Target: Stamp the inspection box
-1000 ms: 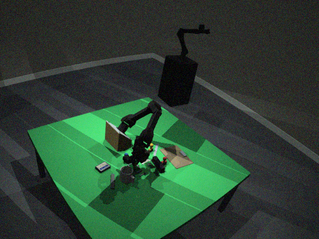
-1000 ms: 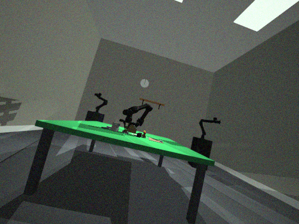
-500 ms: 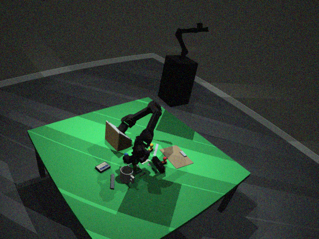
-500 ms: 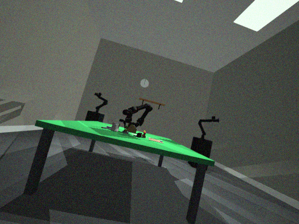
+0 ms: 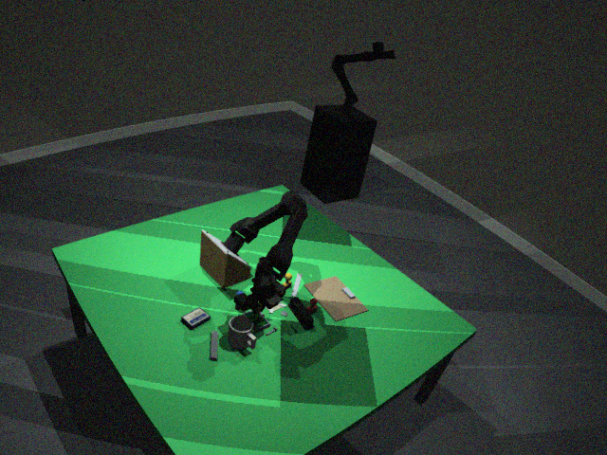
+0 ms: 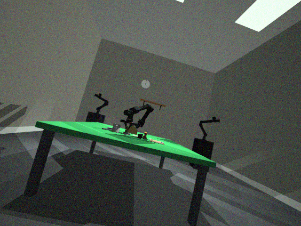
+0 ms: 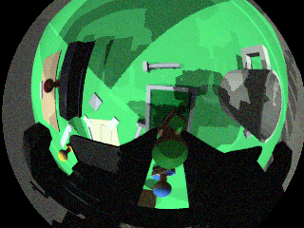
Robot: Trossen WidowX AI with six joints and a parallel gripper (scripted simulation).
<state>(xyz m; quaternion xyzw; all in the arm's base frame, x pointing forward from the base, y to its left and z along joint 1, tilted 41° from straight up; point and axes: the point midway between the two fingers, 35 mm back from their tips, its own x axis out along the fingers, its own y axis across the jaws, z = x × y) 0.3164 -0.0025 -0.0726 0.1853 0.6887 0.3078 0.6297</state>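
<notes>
The green ink pad lies 40 mm below my gripper tip. Also, from my gripper tip: grey mug (100 mm to the right, 80 mm ahead, 10 mm below); then blue-knobbed stamp (100 mm behind, 20 mm to the right, 20 mm below); then white card (100 mm to the left, 80 mm behind, 50 mm below).
</notes>
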